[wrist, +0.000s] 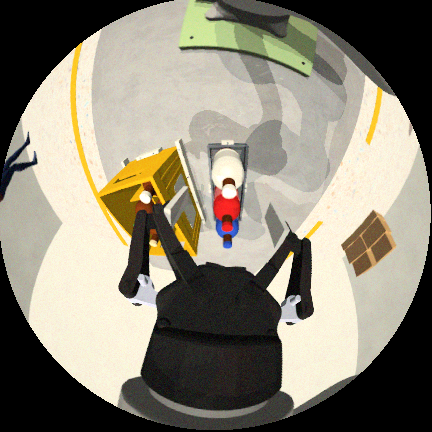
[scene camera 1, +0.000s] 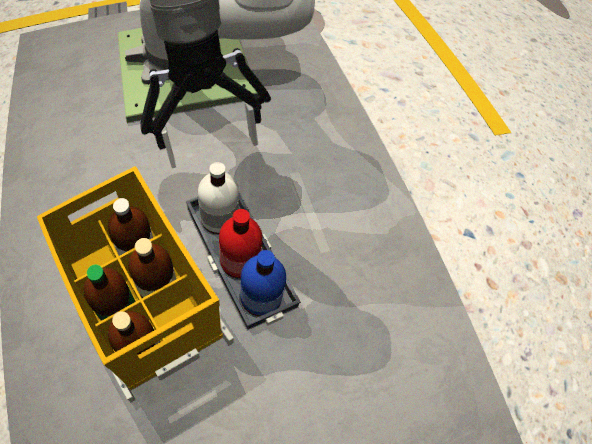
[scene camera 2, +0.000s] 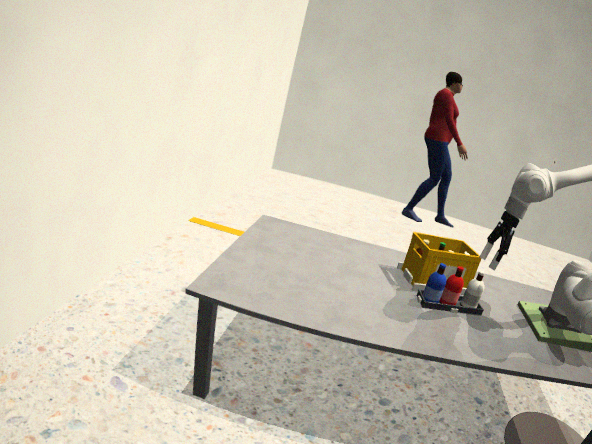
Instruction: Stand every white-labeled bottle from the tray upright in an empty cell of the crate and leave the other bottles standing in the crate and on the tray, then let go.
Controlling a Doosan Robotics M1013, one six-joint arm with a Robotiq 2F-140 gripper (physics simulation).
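Pixels of known places: gripper, between the fingertips: (wrist: 227, 201) (scene camera 1: 213, 151) (scene camera 2: 486, 263); arm's base, origin of its link: (scene camera 2: 559, 320).
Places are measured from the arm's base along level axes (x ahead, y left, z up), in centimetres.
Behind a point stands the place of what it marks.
A white bottle (scene camera 1: 218, 195) @[y 4.9, x 50.2, z 8.3 cm] (scene camera 2: 473, 294) @[y 8.7, x 48.5, z 4.1 cm] (wrist: 227, 167) @[y 4.2, x 45.0, z 8.0 cm], a red bottle (scene camera 1: 240, 242) @[y 7.1, x 59.8, z 8.4 cm] (scene camera 2: 453, 290) @[y 11.2, x 57.8, z 4.4 cm] and a blue bottle (scene camera 1: 263, 282) @[y 9.4, x 67.4, z 8.6 cm] (scene camera 2: 436, 287) @[y 13.7, x 65.3, z 4.7 cm] stand upright in a row on the dark tray (scene camera 1: 230, 289) @[y 4.7, x 63.7, z -0.8 cm] (scene camera 2: 467, 309) @[y 10.8, x 49.0, z -1.7 cm]. The yellow crate (scene camera 1: 200, 330) @[y -1.4, x 72.7, z 6.0 cm] (scene camera 2: 421, 267) @[y 0.5, x 71.9, z 5.7 cm] (wrist: 165, 162) @[y -8.4, x 46.6, z 7.5 cm] holds brown bottles: one white-capped (scene camera 1: 129, 229) @[y -10.8, x 54.8, z 8.8 cm], one green-capped (scene camera 1: 105, 292) @[y -15.3, x 65.7, z 9.1 cm] and two cream-capped (scene camera 1: 151, 267) @[y -7.6, x 62.4, z 9.1 cm] (scene camera 1: 129, 335) @[y -12.0, x 73.2, z 9.4 cm]. Its far-left and near-right cells are empty in scene camera 1. The crate bottles' labels are mostly hidden. My gripper (scene camera 1: 214, 154) @[y 4.6, x 46.8, z 16.2 cm] (scene camera 2: 490, 261) @[y 4.6, x 46.8, z 16.2 cm] is open and empty, above the bottles, toward the white bottle's end of the tray.
The crate stands close beside the tray on the grey table (scene camera 1: 400, 350) @[y 32.4, x 80.0, z -3.4 cm] (scene camera 2: 300, 280) @[y 22.9, x 113.4, z -3.4 cm]. Pale brackets flank both. The robot base is on a green plate (scene camera 1: 131, 95) @[y -11.6, x 12.1, z -0.9 cm] (scene camera 2: 535, 322) @[y 6.8, x 15.0, z -1.1 cm] (wrist: 225, 42) @[y -2.7, x 16.2, z -1.2 cm]. A person in red (scene camera 2: 442, 120) is beyond the table. Brown boxes (wrist: 372, 240) lie off to the right.
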